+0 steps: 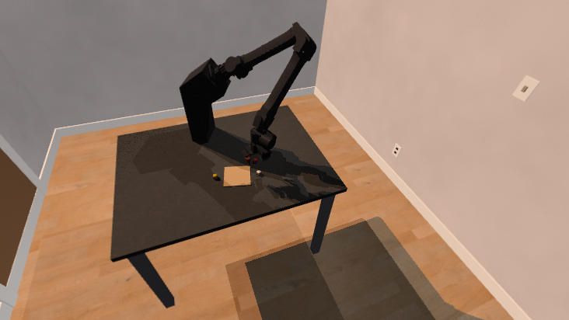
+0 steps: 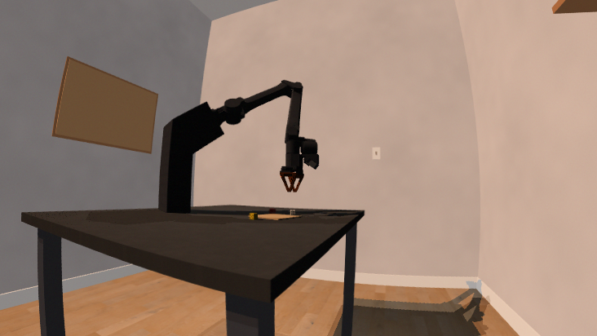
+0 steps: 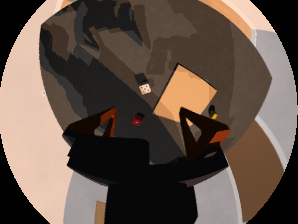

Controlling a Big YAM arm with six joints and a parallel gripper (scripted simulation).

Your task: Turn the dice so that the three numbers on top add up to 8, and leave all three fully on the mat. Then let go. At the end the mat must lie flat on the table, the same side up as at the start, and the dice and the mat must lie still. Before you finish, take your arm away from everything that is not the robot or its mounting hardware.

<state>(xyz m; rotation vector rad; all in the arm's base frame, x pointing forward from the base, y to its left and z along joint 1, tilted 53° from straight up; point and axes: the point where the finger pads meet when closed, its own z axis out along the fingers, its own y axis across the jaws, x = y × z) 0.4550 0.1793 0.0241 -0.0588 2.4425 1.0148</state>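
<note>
The white die lies 9 cm below my hand and 1 cm to the left of it. From my hand the other things lie so: yellow die: 22 cm to the right, 9 cm below, 2 cm behind; tan mat: 11 cm to the right, 10 cm below, 1 cm behind; red die: 10 cm behind, 9 cm below, 1 cm to the left.
</note>
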